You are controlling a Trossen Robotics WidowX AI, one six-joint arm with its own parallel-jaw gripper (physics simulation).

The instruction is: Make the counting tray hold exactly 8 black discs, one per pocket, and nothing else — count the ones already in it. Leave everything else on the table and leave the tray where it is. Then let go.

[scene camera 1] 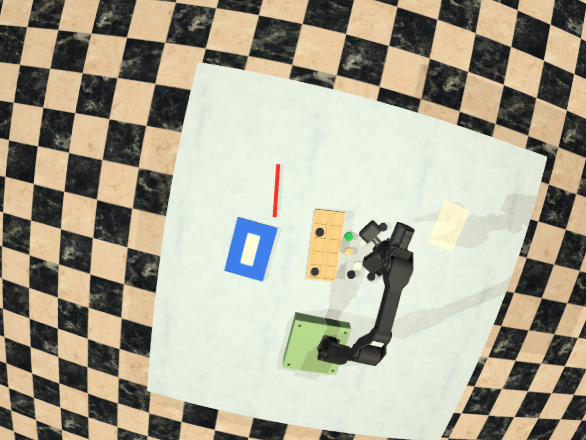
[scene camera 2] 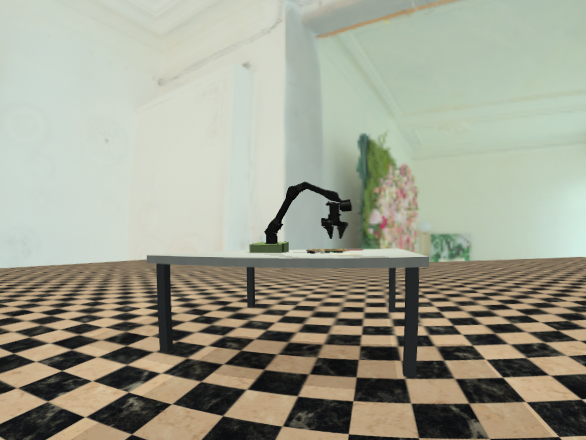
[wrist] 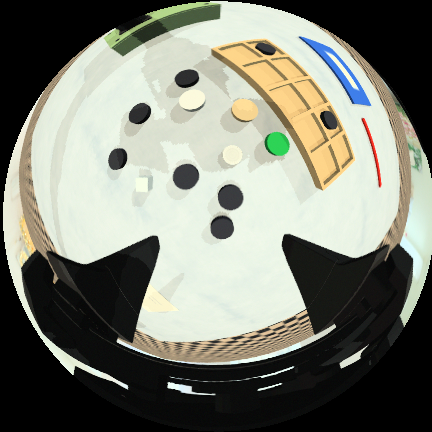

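The tan counting tray (scene camera 1: 330, 246) (wrist: 292, 95) has two columns of pockets. One black disc (scene camera 1: 314, 271) (wrist: 265, 48) is in the end pocket nearest the arm's base, and another black disc (scene camera 1: 320, 232) (wrist: 329, 120) is farther along the same column. Several loose black discs show in the wrist view, including one disc (wrist: 187, 78), a second (wrist: 139, 113), a third (wrist: 117, 159), a fourth (wrist: 186, 176), a fifth (wrist: 230, 197) and a sixth (wrist: 222, 227). My gripper (scene camera 2: 335, 237) (wrist: 221, 241) is open and empty, pointing down well above the table, beside the tray. The arm hides some discs in scene camera 1.
Near the tray lie a green disc (scene camera 1: 349, 236) (wrist: 277, 144), a tan disc (scene camera 1: 349, 252) (wrist: 244, 110), a cream disc (wrist: 192, 100), a ridged cream disc (wrist: 232, 155) and a white cube (wrist: 142, 184). Beyond are a blue frame (scene camera 1: 232, 255), a red stick (scene camera 1: 276, 190) and a paper note (scene camera 1: 449, 226).
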